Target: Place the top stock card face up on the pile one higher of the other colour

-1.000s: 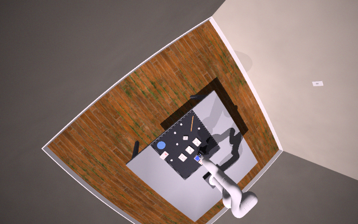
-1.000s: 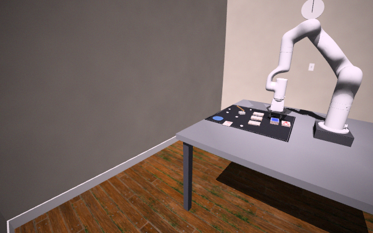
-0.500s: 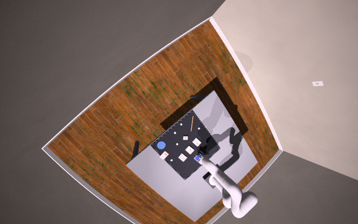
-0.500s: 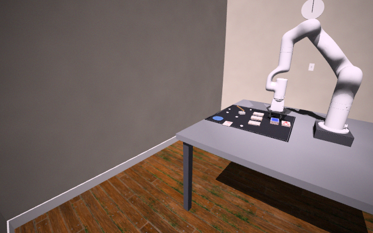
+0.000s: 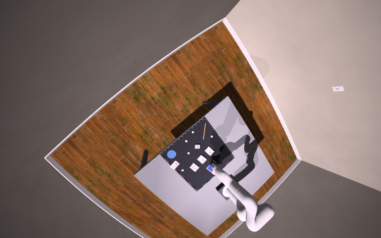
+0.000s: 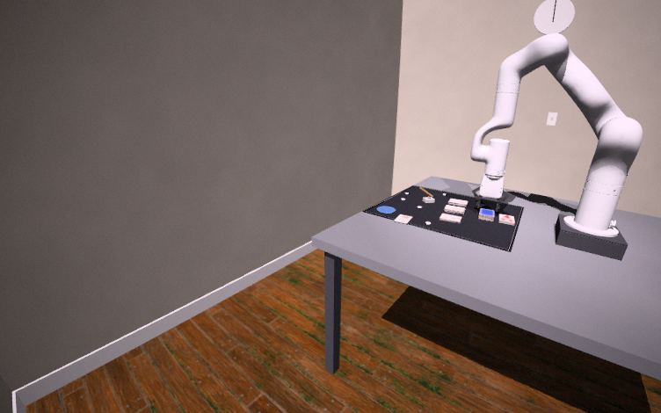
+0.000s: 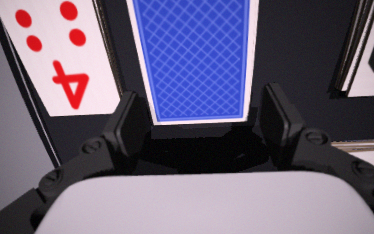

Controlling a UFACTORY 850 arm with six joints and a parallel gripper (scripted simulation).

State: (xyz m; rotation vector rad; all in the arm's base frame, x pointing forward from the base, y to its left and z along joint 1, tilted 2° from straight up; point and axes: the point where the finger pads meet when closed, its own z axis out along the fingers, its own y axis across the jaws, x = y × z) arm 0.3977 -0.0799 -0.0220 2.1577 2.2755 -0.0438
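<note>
Right now the red 4 card is 30 mm to the left of my hand and 20 mm below it. The rest, counted from my hand: black card cloth: 170 mm ahead, 20 mm to the left, 50 mm below; then red 4: 90 mm behind, 30 mm to the left, 30 mm below; then black 2: 150 mm ahead, 30 mm to the left, 30 mm below.
</note>
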